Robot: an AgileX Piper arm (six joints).
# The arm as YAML. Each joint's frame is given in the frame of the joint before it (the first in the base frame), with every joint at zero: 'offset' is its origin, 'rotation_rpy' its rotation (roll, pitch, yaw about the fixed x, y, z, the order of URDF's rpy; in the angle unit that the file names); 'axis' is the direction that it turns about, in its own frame. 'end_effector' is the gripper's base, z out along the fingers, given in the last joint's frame.
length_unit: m
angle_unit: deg
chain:
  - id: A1
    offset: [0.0, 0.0, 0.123]
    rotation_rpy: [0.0, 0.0, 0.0]
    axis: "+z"
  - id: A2
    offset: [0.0, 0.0, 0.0]
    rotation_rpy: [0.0, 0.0, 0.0]
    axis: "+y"
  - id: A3
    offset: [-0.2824, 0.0, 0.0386]
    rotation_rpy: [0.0, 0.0, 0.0]
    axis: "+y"
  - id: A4
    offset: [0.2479, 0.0, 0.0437]
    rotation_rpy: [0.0, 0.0, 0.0]
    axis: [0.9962, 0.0, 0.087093]
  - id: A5
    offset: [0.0, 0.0, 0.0]
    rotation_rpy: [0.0, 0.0, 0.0]
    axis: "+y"
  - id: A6
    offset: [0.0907, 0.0, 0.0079]
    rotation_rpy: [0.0, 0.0, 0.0]
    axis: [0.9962, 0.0, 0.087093]
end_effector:
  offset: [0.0, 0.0, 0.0]
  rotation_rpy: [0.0, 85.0, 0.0]
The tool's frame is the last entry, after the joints.
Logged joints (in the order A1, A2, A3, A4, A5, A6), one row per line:
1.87, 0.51, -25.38, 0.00, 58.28, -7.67
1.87, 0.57, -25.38, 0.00, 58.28, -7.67
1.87, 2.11, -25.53, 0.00, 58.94, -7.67
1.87, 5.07, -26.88, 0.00, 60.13, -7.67
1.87, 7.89, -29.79, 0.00, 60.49, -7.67
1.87, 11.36, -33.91, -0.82, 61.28, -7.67
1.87, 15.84, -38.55, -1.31, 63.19, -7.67
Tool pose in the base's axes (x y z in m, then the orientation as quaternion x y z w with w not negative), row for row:
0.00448, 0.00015, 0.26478, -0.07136, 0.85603, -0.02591, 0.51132
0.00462, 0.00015, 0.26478, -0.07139, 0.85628, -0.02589, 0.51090
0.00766, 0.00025, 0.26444, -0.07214, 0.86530, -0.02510, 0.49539
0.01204, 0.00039, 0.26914, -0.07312, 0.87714, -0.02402, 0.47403
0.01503, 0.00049, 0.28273, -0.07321, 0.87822, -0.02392, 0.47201
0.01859, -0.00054, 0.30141, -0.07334, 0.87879, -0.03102, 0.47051
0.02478, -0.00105, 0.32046, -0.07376, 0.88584, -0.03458, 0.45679
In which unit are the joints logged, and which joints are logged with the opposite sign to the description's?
The joints are logged in degrees. Opposite sign: none.
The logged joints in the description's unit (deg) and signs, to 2 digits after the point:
1.87, 0.51, -25.38, 0.00, 58.28, -7.67
1.87, 0.57, -25.38, 0.00, 58.28, -7.67
1.87, 2.11, -25.53, 0.00, 58.94, -7.67
1.87, 5.07, -26.88, 0.00, 60.13, -7.67
1.87, 7.89, -29.79, 0.00, 60.49, -7.67
1.87, 11.36, -33.91, -0.82, 61.28, -7.67
1.87, 15.84, -38.55, -1.31, 63.19, -7.67

